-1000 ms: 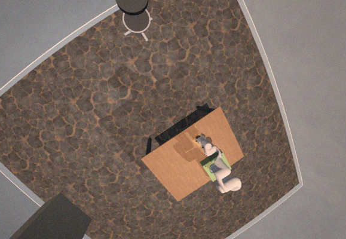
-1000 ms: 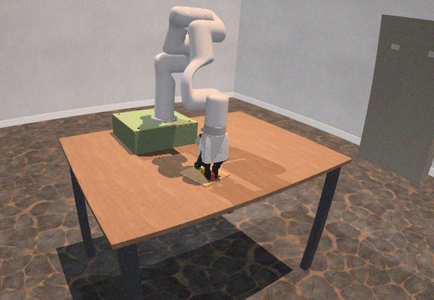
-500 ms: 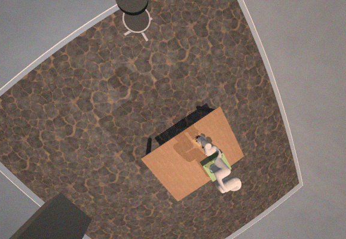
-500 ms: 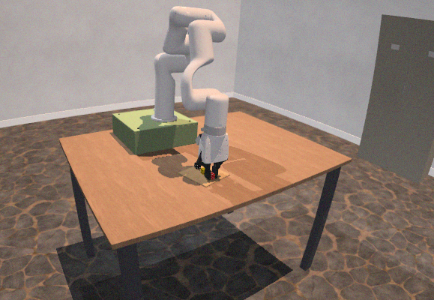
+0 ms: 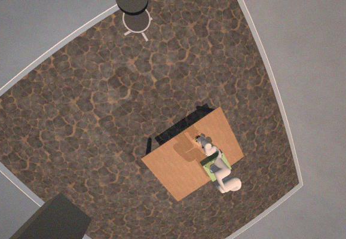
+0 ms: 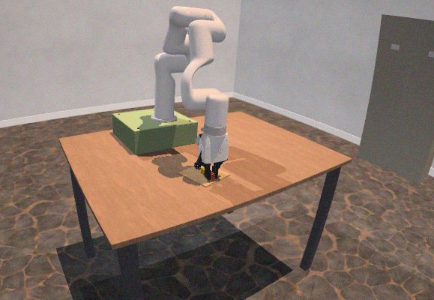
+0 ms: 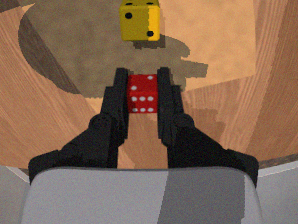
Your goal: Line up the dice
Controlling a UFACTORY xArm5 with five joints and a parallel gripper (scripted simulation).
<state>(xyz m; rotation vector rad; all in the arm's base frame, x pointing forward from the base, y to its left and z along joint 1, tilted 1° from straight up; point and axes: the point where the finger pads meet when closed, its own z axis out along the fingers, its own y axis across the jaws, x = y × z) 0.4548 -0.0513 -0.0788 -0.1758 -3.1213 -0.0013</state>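
Now: the red die 10 mm below my hand. The rest, counted from my hand: black die 100 mm behind, 10 mm to the left, 20 mm below; then yellow die 50 mm behind, 10 mm to the left, 20 mm below; then tan mat 50 mm behind, 10 mm to the left, 30 mm below.
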